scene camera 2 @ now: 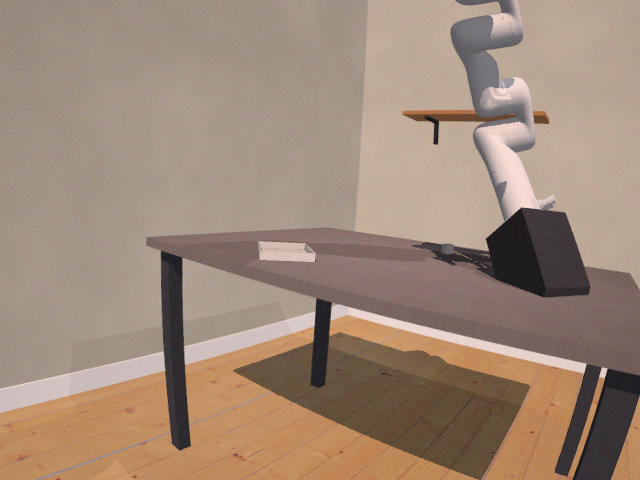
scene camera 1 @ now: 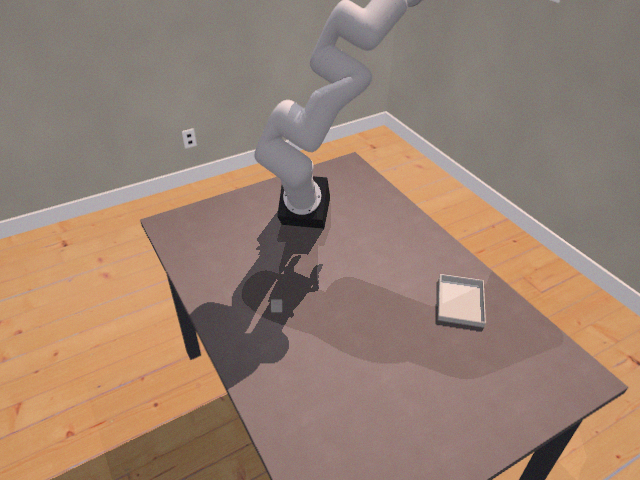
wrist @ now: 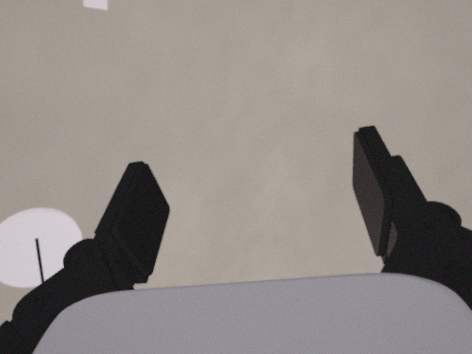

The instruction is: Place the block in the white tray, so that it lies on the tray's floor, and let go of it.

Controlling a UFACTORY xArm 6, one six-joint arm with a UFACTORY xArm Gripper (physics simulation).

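Frame: origin at the arm's base, x left, y back, z up, level; metres.
Seen in the pictures: gripper, fingertip midpoint: [wrist: 251,171]; arm's base, origin of the base link: [scene camera 2: 525,225] [scene camera 1: 302,196].
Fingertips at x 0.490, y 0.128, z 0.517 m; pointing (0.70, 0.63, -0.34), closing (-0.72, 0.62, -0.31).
Note:
Offsets run from my fingertips to a thing's top centre. Level surfaces: height alone.
A small grey block {dx -0.737, dy -0.420, dz -0.617 m} [scene camera 1: 276,305] [scene camera 2: 447,249] lies on the table, in the arm's shadow, in front of the robot's base. The white tray {dx -0.246, dy -0.665, dz -0.627 m} [scene camera 1: 438,300] [scene camera 2: 287,255] stands on the table well apart from the block, near the table's long edge at the right in scene camera 1; its floor shows bare there. My gripper [wrist: 251,171] is open and empty in the wrist view, with its fingers wide apart and a plain wall behind them. The gripper does not show in the two scene views, where the arm rises out of the top of the picture. The block and tray do not show in the wrist view.
The black base block [scene camera 1: 302,219] [scene camera 2: 537,253] carries the arm [scene camera 1: 338,72] [scene camera 2: 509,139] on the table {dz -0.647 m} [scene camera 1: 403,413] [scene camera 2: 361,289]. A wooden shelf [scene camera 2: 444,115] is on the wall behind the arm. A white disc [wrist: 40,247] shows beside the left finger.

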